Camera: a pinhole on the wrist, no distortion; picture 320 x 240 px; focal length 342.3 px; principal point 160.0 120.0 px. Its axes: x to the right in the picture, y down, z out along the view. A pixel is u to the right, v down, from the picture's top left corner.
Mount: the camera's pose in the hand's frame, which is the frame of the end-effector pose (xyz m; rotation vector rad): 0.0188 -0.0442 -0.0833 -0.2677 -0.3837 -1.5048
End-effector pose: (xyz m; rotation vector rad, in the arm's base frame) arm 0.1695 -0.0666 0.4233 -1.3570 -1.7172 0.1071
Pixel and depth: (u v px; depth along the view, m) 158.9 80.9 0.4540
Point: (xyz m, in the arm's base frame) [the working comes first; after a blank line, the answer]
In the camera's frame: -0.0015 -0.0519 0.4540

0.0440 0.0757 0.1161
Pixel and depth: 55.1 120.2 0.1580
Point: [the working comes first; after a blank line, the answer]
In the camera's frame: -0.0484 0.0001 0.1580

0.1879 -0.0195 0.3666
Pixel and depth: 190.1 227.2 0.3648
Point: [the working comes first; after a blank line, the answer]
In the camera's frame: 0.0321 0.1142 0.3648

0.0455 0.1680 0.2839
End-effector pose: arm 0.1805 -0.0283 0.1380 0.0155 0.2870 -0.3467
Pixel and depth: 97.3 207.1 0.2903
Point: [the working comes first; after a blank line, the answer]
In the camera's frame: -0.0532 0.0739 0.2903

0.3290 0.0567 0.2725
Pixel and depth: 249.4 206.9 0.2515
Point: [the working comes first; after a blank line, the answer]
In the camera's frame: 0.0657 0.0638 0.2515

0.2867 -0.0601 0.2896
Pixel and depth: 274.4 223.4 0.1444
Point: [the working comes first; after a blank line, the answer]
In the camera's frame: 0.0483 0.0436 0.1444

0.2373 -0.0761 0.1923
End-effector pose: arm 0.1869 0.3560 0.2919 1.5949 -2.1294 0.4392
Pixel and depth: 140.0 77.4 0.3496
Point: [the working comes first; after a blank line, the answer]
In the camera's frame: -0.0204 -0.0435 0.3496

0.0558 0.3197 0.0741
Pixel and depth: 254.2 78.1 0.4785
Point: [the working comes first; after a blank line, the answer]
In the camera's frame: 0.1317 -0.0586 0.4785

0.1172 0.2235 -0.0901
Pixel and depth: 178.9 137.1 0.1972
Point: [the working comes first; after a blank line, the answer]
In the camera's frame: 0.0109 0.0099 0.1972

0.1430 0.3020 0.2125
